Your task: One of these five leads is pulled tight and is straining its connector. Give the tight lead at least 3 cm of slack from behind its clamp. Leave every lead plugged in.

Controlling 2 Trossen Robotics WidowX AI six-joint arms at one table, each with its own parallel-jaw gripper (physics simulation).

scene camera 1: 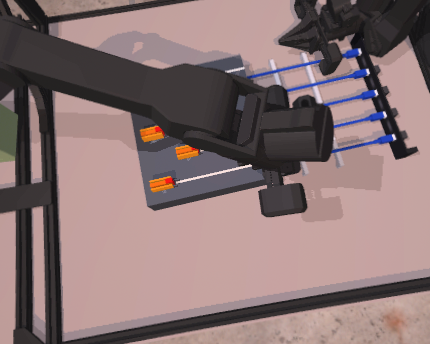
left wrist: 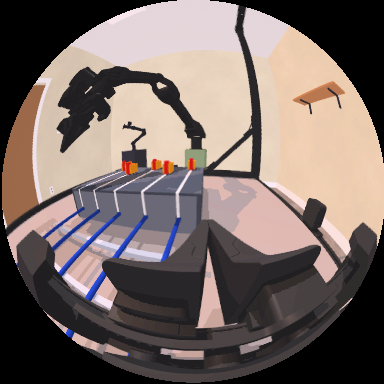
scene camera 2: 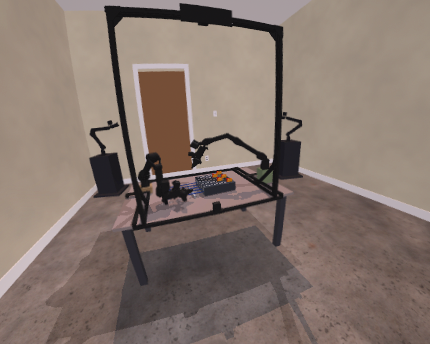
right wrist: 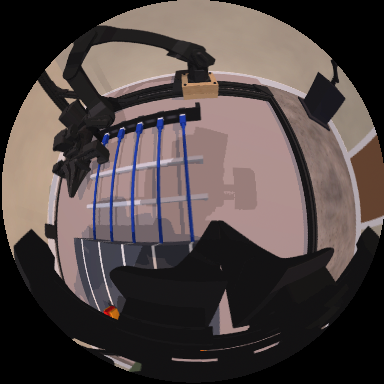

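Observation:
Five blue leads run from blue plugs in a black bar over two pale rails to a dark grey block. White lines continue across its top to orange clamps with red parts. I cannot tell which lead is tight. My left gripper is shut and empty, beside the lead at the top of scene camera 1. My right gripper is shut and empty, raised above the leads; its arm hides part of the block in scene camera 1.
The pale rails cross under the leads between the bar and the block. A black frame surrounds the table. The right arm reaches over the block from the left in scene camera 1.

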